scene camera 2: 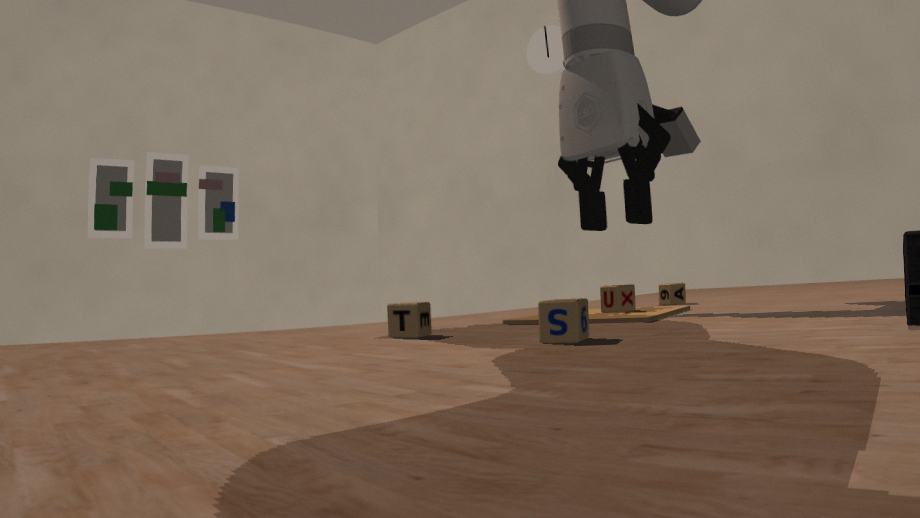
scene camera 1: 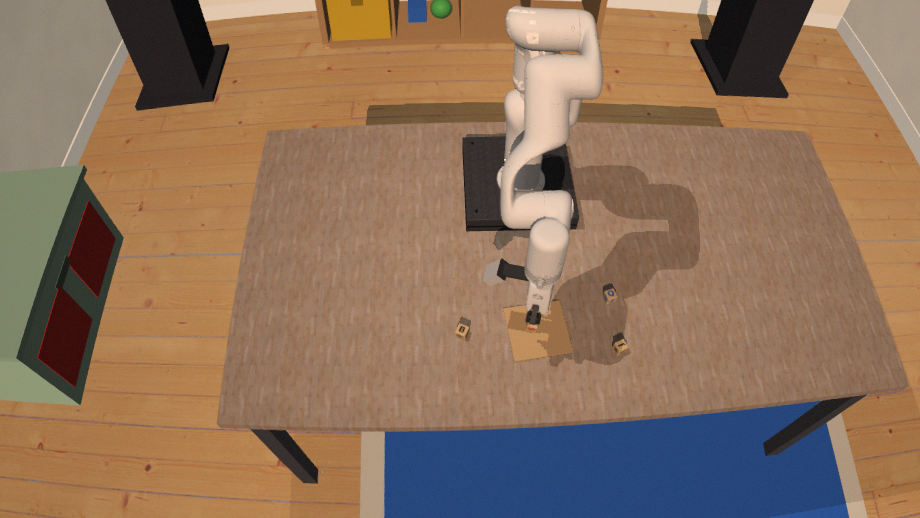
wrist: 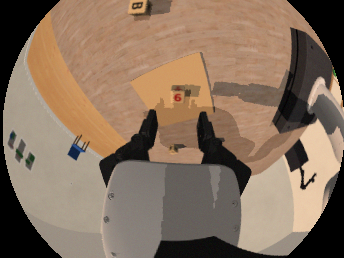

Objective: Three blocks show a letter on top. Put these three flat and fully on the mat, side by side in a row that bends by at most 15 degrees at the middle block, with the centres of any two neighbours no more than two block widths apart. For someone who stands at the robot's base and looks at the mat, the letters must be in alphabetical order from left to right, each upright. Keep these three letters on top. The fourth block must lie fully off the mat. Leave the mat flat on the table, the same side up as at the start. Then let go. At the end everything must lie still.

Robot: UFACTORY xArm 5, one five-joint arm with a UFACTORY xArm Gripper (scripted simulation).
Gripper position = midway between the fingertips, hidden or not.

Observation:
I see my gripper [scene camera 2: 616, 227], a letter block [scene camera 2: 615, 298] and a tan mat [scene camera 1: 552, 338].
The tan mat is seen too in the wrist view [wrist: 153, 87]. My gripper shows as well in scene camera 1 [scene camera 1: 535, 309] and in the wrist view [wrist: 177, 118].

